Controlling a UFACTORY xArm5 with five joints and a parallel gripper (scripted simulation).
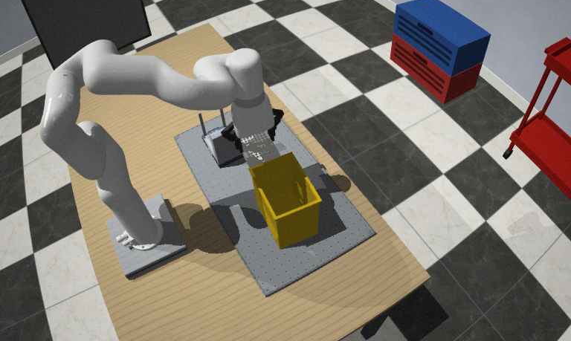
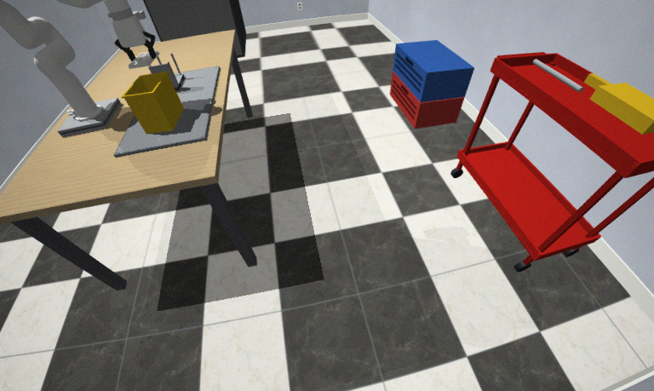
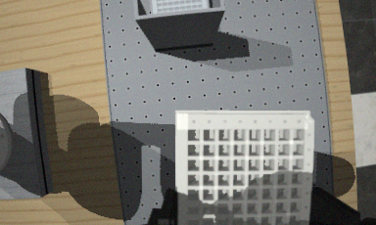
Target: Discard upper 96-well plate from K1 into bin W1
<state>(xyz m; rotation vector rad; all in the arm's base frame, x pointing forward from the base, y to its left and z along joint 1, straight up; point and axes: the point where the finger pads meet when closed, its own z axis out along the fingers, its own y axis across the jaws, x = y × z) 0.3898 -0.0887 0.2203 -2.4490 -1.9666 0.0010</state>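
Right now the yellow plastics bin is 16 cm below my hand and 12 cm to the right of it. From my hand the other things lie so: white 96-well plate: 1 cm below.
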